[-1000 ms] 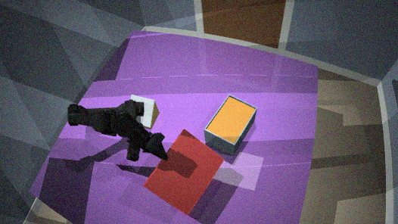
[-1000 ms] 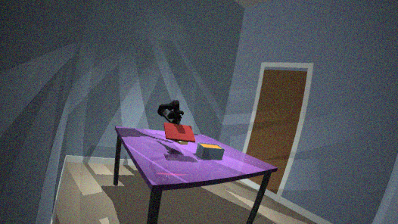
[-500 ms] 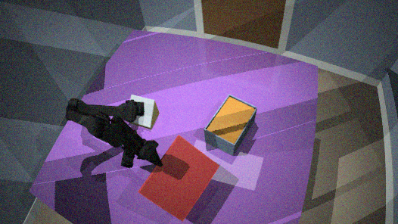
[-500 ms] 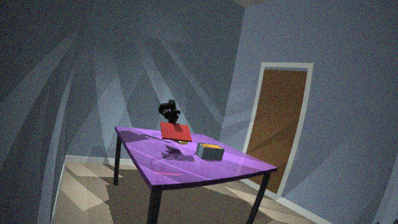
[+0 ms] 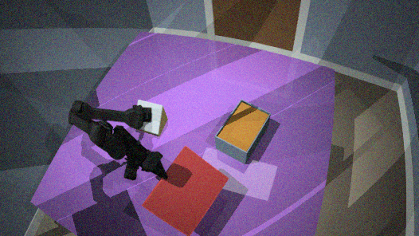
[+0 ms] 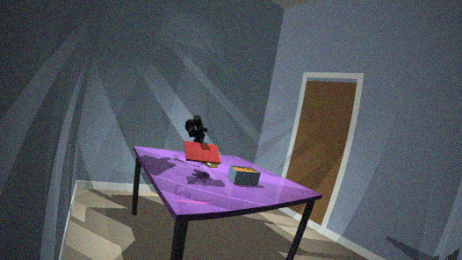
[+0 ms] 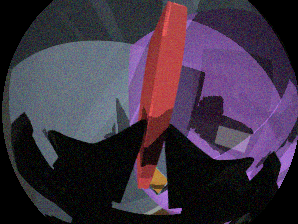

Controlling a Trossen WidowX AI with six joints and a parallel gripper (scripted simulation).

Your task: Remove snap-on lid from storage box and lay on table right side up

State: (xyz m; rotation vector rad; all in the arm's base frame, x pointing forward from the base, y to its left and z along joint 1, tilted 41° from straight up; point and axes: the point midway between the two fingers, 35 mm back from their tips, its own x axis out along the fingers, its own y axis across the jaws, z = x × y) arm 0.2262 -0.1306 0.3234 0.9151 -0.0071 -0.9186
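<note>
My gripper tip is 7 cm short of the red lid, 2 cm to the left of it and 4 cm above it. Also, from my gripper tip: storage box: 21 cm ahead, 31 cm to the left, 18 cm below.
</note>
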